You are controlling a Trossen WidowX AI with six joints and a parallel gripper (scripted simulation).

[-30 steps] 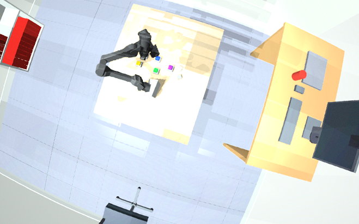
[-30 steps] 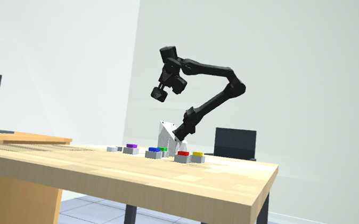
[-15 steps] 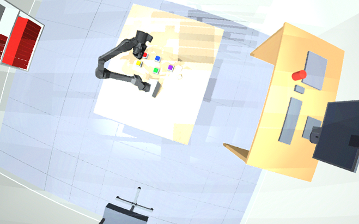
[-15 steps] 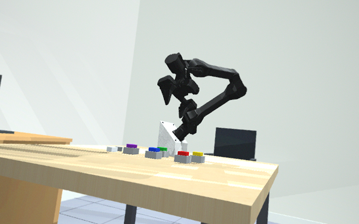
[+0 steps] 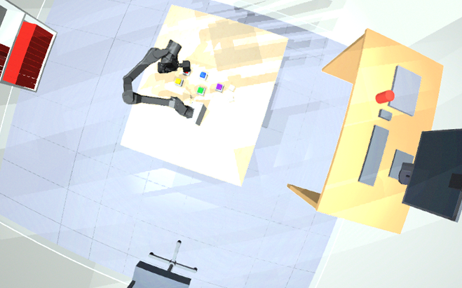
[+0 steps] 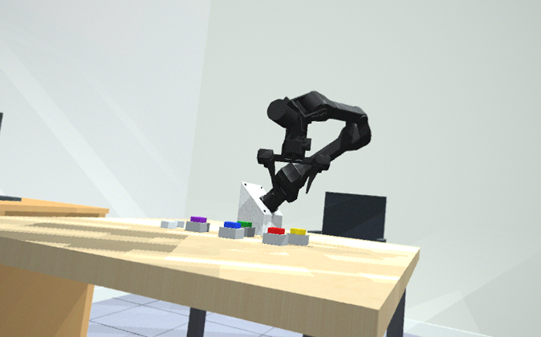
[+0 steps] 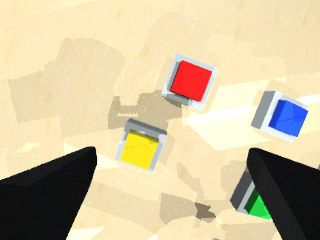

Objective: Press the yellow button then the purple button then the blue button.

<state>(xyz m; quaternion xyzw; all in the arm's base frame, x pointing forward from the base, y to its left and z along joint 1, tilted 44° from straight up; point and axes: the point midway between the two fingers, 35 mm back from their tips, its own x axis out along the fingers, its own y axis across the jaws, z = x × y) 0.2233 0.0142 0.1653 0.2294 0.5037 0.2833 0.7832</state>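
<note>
The yellow button is 100 mm below my gripper tip, 40 mm behind it and 20 mm to the left of it. Also, from my gripper tip: green button (140 mm to the right, 100 mm below, 70 mm behind); red button (100 mm below, 50 mm ahead, 10 mm to the right); blue button (130 mm to the right, 100 mm below, 40 mm ahead).
</note>
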